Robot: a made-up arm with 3 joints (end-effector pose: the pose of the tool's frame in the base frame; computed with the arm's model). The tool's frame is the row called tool.
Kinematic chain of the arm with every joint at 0, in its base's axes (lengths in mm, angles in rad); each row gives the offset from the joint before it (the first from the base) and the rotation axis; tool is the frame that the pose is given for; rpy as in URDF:
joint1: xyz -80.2 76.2 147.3 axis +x
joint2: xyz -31.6 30 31.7 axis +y
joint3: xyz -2.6 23 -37.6 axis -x
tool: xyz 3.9 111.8 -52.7 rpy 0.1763 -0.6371 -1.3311
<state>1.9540 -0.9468 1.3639</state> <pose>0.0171 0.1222 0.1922 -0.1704 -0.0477 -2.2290</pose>
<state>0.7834 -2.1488 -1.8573</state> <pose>-0.1833 0.1366 0.1886 2.5327 -1.1539 0.1218</pose>
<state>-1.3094 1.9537 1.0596</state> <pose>-0.2615 0.1797 0.1111 -2.4509 0.7632 0.1638</pose>
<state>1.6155 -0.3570 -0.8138</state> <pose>-0.1132 0.0296 0.3135 1.9465 0.8034 -1.4413</pose>
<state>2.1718 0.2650 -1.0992</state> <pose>-0.1006 -0.0652 0.2331 2.0623 1.8785 -0.5520</pose>
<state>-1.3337 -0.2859 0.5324</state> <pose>-0.0711 0.0058 0.0042 -1.5351 -1.8981 -0.1812</pose>
